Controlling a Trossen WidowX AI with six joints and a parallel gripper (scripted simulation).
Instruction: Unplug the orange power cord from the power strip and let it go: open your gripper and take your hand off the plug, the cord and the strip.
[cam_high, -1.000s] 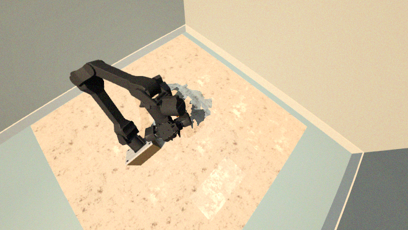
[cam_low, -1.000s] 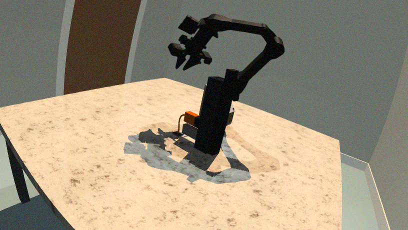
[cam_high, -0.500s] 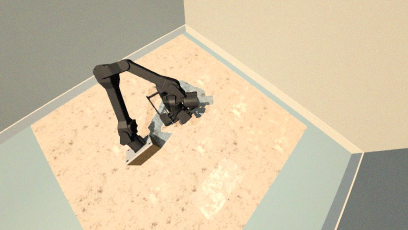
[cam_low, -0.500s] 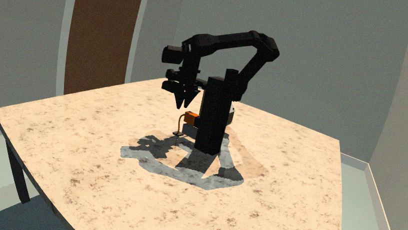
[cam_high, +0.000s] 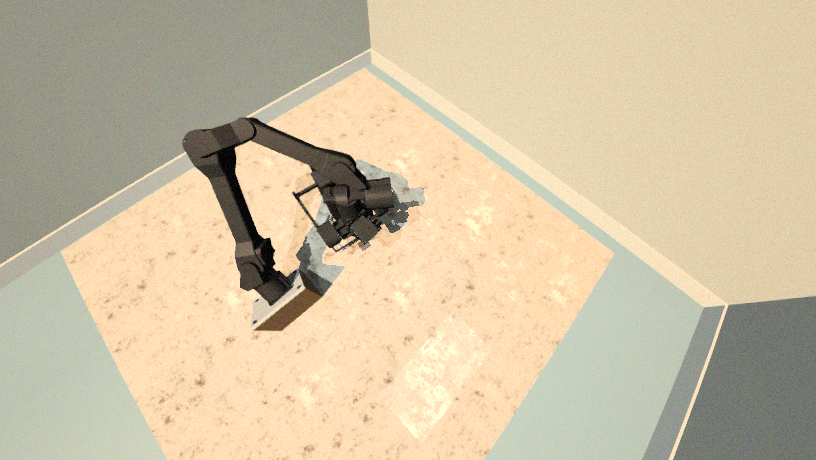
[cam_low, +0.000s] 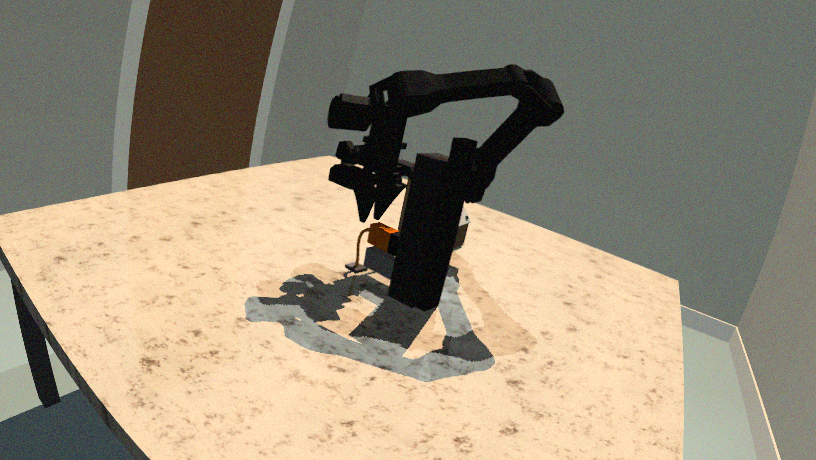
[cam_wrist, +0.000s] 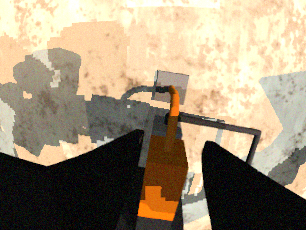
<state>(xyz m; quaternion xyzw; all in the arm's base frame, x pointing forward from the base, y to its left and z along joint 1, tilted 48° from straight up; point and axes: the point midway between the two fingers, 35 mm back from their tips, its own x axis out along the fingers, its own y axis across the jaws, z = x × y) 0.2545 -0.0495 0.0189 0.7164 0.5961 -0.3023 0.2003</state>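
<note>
Right now my gripper tip is 50 mm to the right of the orange plug, 10 mm short of it and 10 mm above it.
</note>
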